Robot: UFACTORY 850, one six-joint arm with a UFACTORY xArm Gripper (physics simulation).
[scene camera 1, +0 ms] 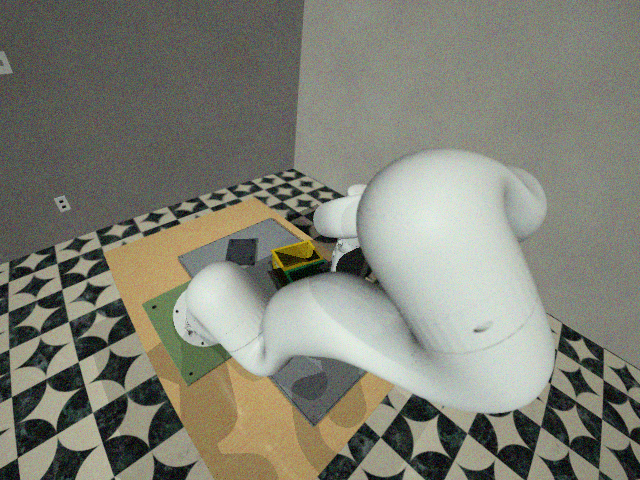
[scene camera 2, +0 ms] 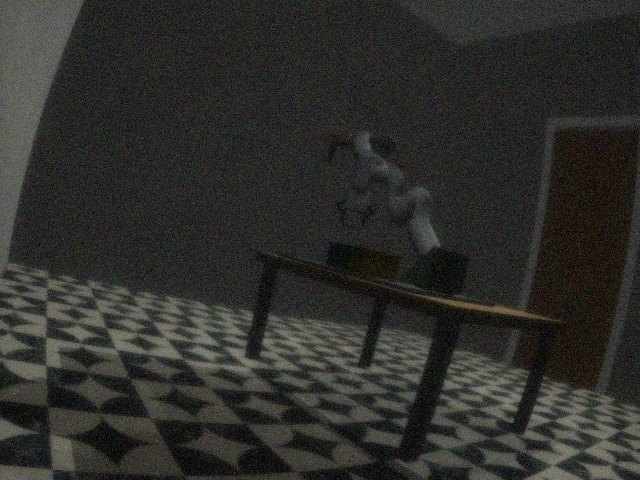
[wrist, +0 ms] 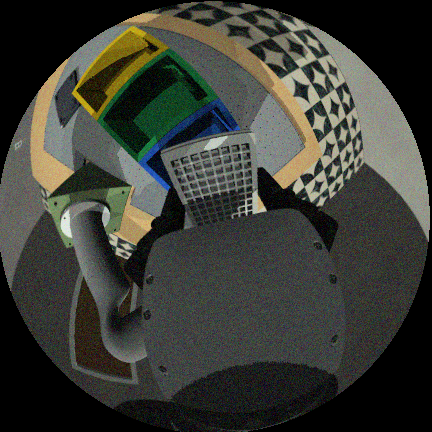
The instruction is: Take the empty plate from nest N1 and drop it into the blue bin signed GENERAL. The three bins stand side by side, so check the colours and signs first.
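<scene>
My gripper [scene camera 2: 354,217] [wrist: 217,187] is shut on the empty plate, a pale grid of square wells [wrist: 215,172] held between its black fingers. In scene camera 2 the gripper hangs well above the bins. The blue bin [wrist: 229,116] is open-topped, at the end of the row beside the green one. In the wrist view the plate covers part of it; in scene camera 1 the arm hides it. No GENERAL sign is readable. Nest N1 seems to be the dark holder [scene camera 1: 241,251] [wrist: 67,97] on the grey board, with no plate on it.
The green bin [wrist: 162,107] stands between the blue bin and the yellow bin [scene camera 1: 280,258] [wrist: 120,55]. The green base plate [scene camera 1: 168,330] [wrist: 120,202] carries the arm's foot. The arm [scene camera 1: 336,315] stretches across the table in scene camera 1. Scene camera 2 is dark.
</scene>
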